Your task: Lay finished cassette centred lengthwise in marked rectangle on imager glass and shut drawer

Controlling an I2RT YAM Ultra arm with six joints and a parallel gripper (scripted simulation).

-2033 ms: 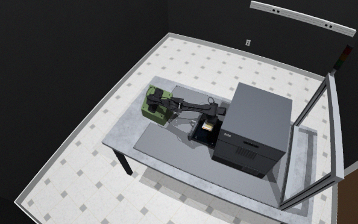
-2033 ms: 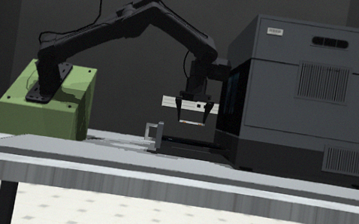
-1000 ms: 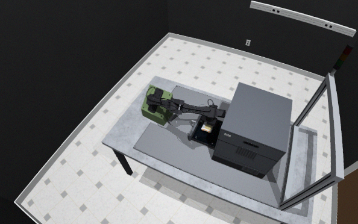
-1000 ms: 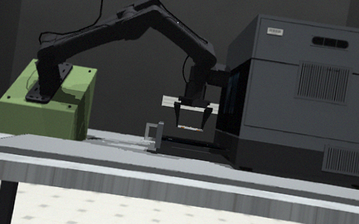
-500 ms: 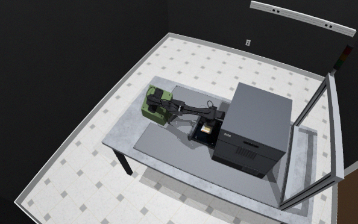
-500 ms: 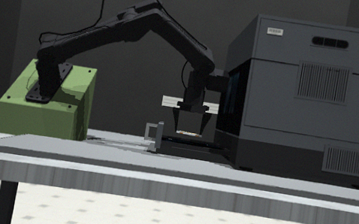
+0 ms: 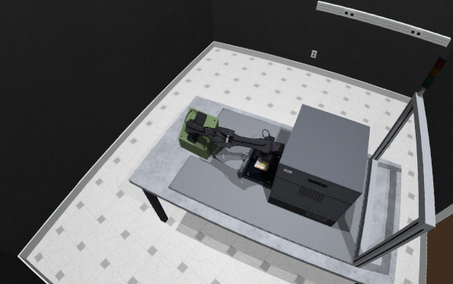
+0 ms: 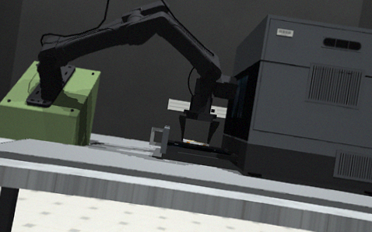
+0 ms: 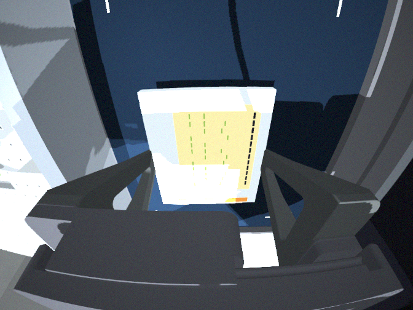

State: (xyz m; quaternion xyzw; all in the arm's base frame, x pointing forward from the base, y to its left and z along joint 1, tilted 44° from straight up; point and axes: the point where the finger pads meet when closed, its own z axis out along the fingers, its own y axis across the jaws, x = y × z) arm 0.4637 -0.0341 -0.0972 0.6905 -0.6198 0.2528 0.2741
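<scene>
The imager drawer is 20 mm ahead of my hand and 10 mm below it. Also, from my hand: cassette: 10 mm below.
</scene>
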